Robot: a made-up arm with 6 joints.
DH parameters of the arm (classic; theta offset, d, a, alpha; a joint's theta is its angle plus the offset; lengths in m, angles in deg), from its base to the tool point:
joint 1: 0 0.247 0 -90
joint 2: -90 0 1.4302 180
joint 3: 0 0 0 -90
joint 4: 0 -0.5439 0 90
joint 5: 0 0.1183 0 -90
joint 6: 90 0 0 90
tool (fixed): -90 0 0 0
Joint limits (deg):
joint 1: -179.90..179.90
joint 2: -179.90..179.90
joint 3: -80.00..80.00
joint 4: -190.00..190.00
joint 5: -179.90..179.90
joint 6: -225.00..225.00
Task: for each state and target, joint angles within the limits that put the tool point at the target. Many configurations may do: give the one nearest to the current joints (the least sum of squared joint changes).
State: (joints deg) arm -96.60 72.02 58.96 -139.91 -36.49 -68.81
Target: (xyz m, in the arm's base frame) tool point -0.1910 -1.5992 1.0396
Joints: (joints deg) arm -99.91 48.94 41.82 -137.48 -36.49 -68.81
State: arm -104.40 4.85 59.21 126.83 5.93 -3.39
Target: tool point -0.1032 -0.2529 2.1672
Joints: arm -124.73 0.38 52.02 120.06 5.93 -3.39
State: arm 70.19 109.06 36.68 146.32 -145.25 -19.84
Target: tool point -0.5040 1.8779 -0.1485
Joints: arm 103.23 100.95 77.47 120.99 -145.25 -19.84
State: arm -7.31 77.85 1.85 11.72 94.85 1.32
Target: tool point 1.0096 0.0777 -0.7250
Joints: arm 11.04 111.88 -16.13 8.32 94.85 1.32
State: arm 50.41 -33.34 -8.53 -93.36 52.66 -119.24
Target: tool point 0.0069 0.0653 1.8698
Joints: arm 55.40 -17.65 22.08 -105.39 52.66 -119.24
